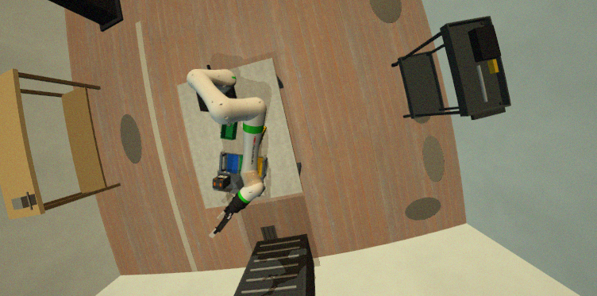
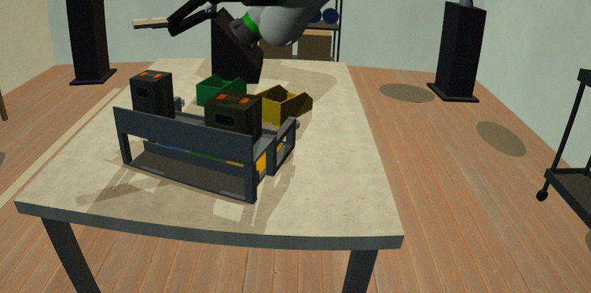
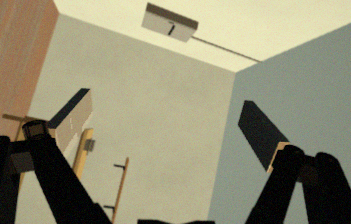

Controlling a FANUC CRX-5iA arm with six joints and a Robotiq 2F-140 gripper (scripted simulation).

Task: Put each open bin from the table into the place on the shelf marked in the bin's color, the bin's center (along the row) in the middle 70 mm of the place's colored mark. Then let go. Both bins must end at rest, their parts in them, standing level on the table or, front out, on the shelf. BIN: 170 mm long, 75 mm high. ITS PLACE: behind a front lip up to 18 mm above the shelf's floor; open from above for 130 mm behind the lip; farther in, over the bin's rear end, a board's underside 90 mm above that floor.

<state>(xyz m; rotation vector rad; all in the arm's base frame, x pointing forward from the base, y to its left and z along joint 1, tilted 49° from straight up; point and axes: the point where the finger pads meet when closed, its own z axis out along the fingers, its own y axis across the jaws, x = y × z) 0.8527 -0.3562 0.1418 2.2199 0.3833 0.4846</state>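
Right now my hand is 460 mm past the yellow bin, 290 mm to the right of it and 420 mm above it. Round my hand: green bin: 580 mm behind, 80 mm to the left, 420 mm below.
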